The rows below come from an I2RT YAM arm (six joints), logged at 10 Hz.
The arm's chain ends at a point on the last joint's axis. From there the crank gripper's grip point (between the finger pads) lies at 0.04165 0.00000 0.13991 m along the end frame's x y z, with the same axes.
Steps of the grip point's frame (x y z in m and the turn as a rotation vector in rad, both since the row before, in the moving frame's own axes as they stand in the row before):
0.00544, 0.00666, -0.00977, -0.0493, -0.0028, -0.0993
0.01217, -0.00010, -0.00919, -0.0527, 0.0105, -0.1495
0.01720, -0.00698, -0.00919, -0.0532, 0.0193, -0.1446
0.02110, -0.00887, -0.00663, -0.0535, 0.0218, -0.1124
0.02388, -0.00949, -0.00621, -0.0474, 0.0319, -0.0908
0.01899, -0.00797, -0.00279, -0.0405, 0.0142, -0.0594
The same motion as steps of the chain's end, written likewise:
0.00569, 0.00388, -0.00982, -0.0493, -0.0028, -0.0993
0.01062, -0.00112, -0.00872, -0.0527, 0.0105, -0.1495
0.01442, -0.00818, -0.00833, -0.0532, 0.0193, -0.1446
0.01791, -0.01147, -0.00562, -0.0535, 0.0218, -0.1124
0.01932, -0.01210, -0.00475, -0.0474, 0.0319, -0.0908
0.01691, -0.01109, -0.00212, -0.0405, 0.0142, -0.0594

